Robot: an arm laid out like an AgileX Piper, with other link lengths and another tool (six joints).
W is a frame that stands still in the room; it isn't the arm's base.
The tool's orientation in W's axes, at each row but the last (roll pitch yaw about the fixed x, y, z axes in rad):
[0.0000 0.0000 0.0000]
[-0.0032 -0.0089 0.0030]
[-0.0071 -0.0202 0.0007]
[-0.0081 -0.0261 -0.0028]
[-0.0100 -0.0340 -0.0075]
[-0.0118 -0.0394 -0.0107]
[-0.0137 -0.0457 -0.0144]
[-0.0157 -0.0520 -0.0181]
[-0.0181 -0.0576 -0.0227]
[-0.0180 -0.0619 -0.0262]
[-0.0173 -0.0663 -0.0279]
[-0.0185 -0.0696 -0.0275]
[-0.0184 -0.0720 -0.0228]
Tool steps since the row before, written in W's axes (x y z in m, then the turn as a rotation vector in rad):
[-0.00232 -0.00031 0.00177 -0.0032 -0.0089 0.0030]
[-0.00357 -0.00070 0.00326 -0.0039 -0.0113 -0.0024]
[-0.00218 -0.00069 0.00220 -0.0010 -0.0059 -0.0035]
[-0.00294 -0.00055 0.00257 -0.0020 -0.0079 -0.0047]
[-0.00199 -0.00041 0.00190 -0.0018 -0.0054 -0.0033]
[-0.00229 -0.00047 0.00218 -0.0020 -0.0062 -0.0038]
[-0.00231 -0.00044 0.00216 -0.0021 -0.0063 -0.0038]
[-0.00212 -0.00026 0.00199 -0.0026 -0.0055 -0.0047]
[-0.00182 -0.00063 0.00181 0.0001 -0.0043 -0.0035]
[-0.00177 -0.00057 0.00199 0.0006 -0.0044 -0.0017]
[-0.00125 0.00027 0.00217 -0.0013 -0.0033 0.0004]
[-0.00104 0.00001 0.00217 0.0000 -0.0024 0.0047]
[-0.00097 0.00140 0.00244 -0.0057 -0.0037 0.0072]
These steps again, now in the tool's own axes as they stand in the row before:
[-0.00232 -0.00031 0.00177 -0.0032 -0.0089 0.0030]
[-0.00354 -0.00070 0.00329 -0.0040 -0.0113 -0.0024]
[-0.00214 -0.00070 0.00224 -0.0011 -0.0059 -0.0035]
[-0.00287 -0.00058 0.00264 -0.0021 -0.0079 -0.0047]
[-0.00192 -0.00044 0.00196 -0.0019 -0.0054 -0.0033]
[-0.00220 -0.00052 0.00226 -0.0021 -0.0062 -0.0038]
[-0.00220 -0.00050 0.00226 -0.0022 -0.0063 -0.0038]
[-0.00201 -0.00033 0.00209 -0.0027 -0.0055 -0.0047]
[-0.00170 -0.00071 0.00190 0.0000 -0.0042 -0.0036]
[-0.00163 -0.00065 0.00208 0.0006 -0.0044 -0.0018]
[-0.00111 0.00020 0.00225 -0.0012 -0.0033 0.0004]
[-0.00089 -0.00006 0.00224 0.0004 -0.0025 0.0046]
[-0.00082 0.00133 0.00253 -0.0051 -0.0040 0.0075]

